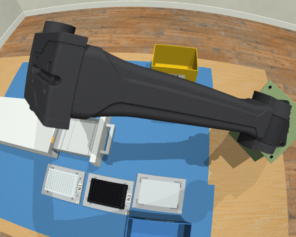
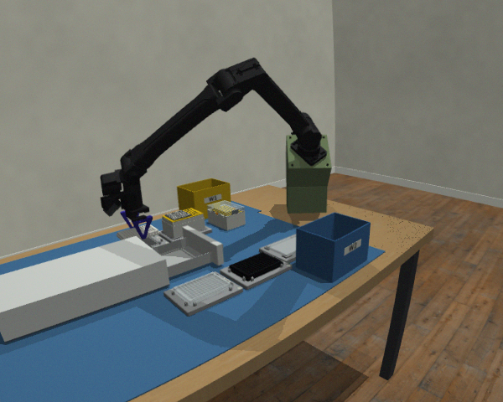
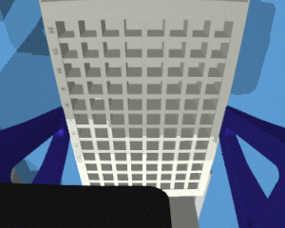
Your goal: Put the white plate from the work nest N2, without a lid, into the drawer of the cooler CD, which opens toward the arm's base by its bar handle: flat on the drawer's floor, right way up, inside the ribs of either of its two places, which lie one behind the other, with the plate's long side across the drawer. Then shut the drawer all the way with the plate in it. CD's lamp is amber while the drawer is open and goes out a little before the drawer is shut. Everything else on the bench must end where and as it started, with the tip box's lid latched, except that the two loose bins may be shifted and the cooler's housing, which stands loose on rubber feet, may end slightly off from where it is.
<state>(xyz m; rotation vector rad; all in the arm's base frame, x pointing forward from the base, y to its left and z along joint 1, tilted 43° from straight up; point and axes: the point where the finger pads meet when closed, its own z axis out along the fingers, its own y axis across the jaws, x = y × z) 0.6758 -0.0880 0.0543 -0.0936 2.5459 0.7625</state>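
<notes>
My gripper is now 5 cm above the grey nest N2. Round my hand: yellow tip box: 18 cm behind, 5 cm to the right; then drawer: 19 cm to the left, 4 cm behind, 3 cm below; then white plate: right at my hand.
</notes>
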